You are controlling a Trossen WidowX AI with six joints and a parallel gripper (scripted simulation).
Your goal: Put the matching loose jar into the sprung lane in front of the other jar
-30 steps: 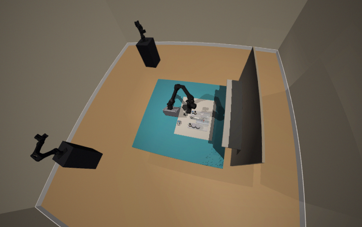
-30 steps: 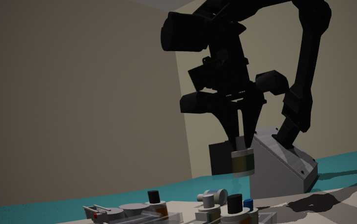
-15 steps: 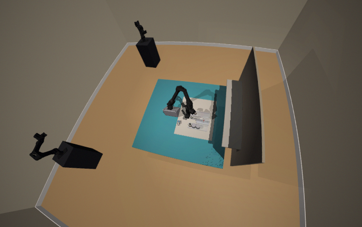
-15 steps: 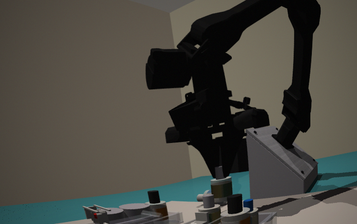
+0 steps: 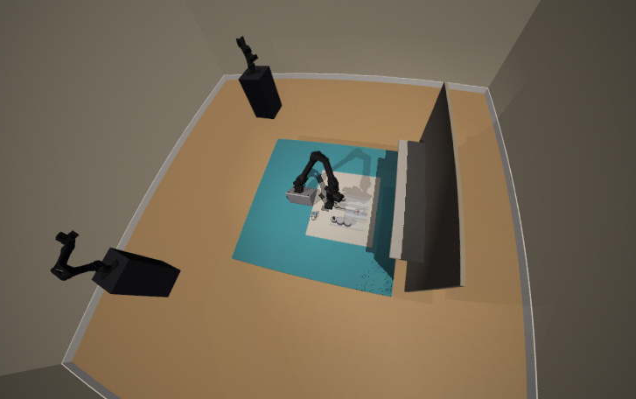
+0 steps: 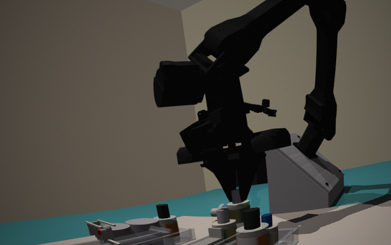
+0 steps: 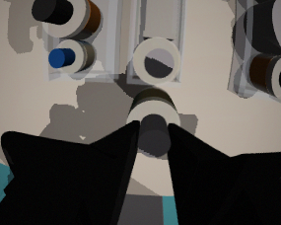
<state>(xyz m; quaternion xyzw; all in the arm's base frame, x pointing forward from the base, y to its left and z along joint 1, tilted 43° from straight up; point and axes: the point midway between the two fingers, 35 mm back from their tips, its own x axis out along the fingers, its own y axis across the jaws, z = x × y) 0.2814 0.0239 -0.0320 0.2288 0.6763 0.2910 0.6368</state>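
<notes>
My gripper tip is 190 mm short of the clear-walled lane, 50 mm above it and 10 mm to the left of it.
</notes>
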